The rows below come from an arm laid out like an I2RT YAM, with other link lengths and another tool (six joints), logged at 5 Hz.
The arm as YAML. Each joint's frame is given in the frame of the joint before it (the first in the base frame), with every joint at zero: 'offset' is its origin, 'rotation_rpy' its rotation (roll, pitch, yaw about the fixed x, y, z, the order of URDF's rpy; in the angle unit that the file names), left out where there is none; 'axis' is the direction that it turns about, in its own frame. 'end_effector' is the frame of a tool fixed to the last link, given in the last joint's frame.
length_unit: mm
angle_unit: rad
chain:
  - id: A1
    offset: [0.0, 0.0, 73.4]
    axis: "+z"
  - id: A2
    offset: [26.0, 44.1, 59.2]
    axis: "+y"
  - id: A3
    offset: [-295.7, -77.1, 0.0]
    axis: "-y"
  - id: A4
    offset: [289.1, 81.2, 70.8]
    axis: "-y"
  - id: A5
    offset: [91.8, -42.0, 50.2]
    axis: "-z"
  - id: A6
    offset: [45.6, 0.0, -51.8]
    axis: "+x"
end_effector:
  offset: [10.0, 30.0, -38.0]
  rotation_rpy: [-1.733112, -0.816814, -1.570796]
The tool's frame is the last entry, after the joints.
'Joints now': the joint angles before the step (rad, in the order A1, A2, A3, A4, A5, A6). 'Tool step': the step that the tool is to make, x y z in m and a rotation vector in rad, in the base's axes. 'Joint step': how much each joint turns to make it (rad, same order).
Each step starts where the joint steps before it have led.
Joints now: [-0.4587 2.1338 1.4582 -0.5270 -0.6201 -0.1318]
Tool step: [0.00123 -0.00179 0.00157 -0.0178 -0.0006 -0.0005]
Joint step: [-0.0008 -0.0001 0.0091 -0.0049 0.0145 -0.0073]
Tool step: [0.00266 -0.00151 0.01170 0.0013 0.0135 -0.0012]
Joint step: [0.0000 -0.0014 0.0416 -0.0562 0.0049 -0.0007]
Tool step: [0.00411 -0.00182 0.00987 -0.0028 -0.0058 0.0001]
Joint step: [0.0004 -0.0004 0.0347 -0.0285 0.0000 0.0004]
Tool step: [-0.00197 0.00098 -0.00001 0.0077 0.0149 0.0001]
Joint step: [0.0000 0.0000 0.0001 -0.0168 -0.0003 0.0000]
